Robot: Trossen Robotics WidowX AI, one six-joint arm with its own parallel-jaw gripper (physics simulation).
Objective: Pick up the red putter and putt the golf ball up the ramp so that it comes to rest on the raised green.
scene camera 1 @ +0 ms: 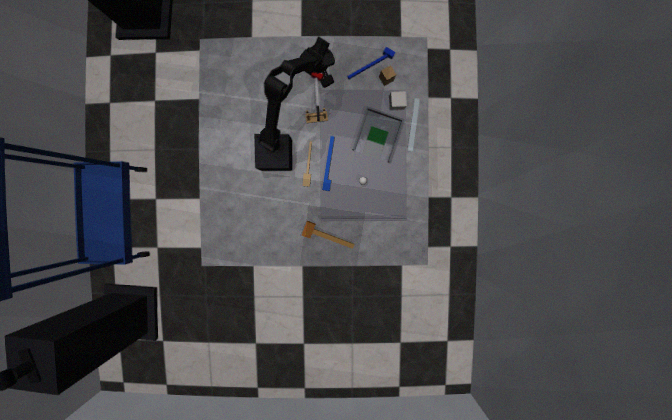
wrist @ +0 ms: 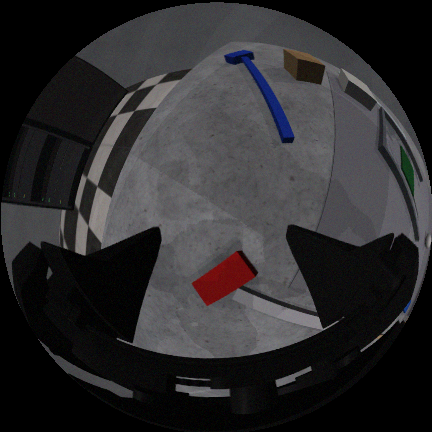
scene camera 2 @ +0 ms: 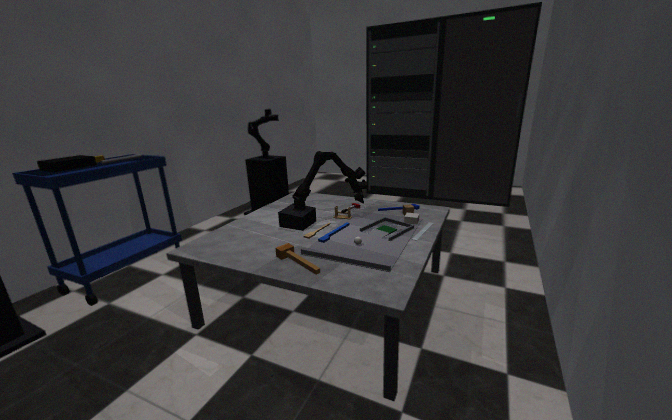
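Seen in the pictures: gripper, fingertip midpoint: [scene camera 1: 326, 68] [wrist: 225, 232] [scene camera 2: 363, 199]; arm's base, origin of the base link: [scene camera 1: 272, 146] [scene camera 2: 299, 208].
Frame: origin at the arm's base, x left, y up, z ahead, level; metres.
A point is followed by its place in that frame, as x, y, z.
Observation:
My gripper [scene camera 1: 322, 78] {0.434, -0.034, 0.256} [scene camera 2: 359, 198] {0.434, -0.034, 0.256} [wrist: 225, 232] {0.434, -0.034, 0.256} is open and empty, low over the red head of the putter [scene camera 1: 317, 75] {0.416, -0.070, 0.208} [scene camera 2: 355, 205] {0.406, -0.076, 0.208} [wrist: 222, 280] {0.422, -0.071, 0.208}. In the wrist view the head lies askew between the spread fingers, apart from both. The pale shaft runs to a dark grip end resting at the small wooden stand [scene camera 1: 310, 118] {0.185, -0.089, 0.178} [scene camera 2: 343, 216] {0.197, -0.089, 0.216}. The white golf ball [scene camera 1: 363, 180] {-0.150, -0.054, 0.481} [scene camera 2: 358, 240] {-0.165, -0.065, 0.492} sits on the grey ramp platform [scene camera 1: 345, 200] [scene camera 2: 345, 254] {-0.363, -0.068, 0.500}. The green patch [scene camera 1: 377, 135] {0.107, -0.090, 0.553} [scene camera 2: 387, 229] {0.100, -0.090, 0.562} [wrist: 407, 170] lies inside dark rails [scene camera 1: 361, 129] {0.131, -0.075, 0.456} [scene camera 2: 401, 233] {0.067, -0.086, 0.659}.
A blue mallet [scene camera 1: 370, 65] {0.495, -0.084, 0.498} [wrist: 270, 100] {0.461, -0.083, 0.431}, brown block [scene camera 1: 387, 75] {0.416, -0.039, 0.585} [wrist: 302, 67] {0.431, -0.061, 0.556} and white block [scene camera 1: 398, 99] {0.296, -0.051, 0.652} [wrist: 356, 89] {0.309, -0.063, 0.613} lie beyond the gripper. A blue club [scene camera 1: 328, 160] {-0.045, -0.081, 0.287} and tan club [scene camera 1: 309, 160] {-0.048, -0.091, 0.182} lie near the arm base. An orange mallet [scene camera 1: 332, 238] {-0.472, -0.067, 0.327} and pale strip [scene camera 1: 414, 125] {0.177, -0.096, 0.761} flank the platform.

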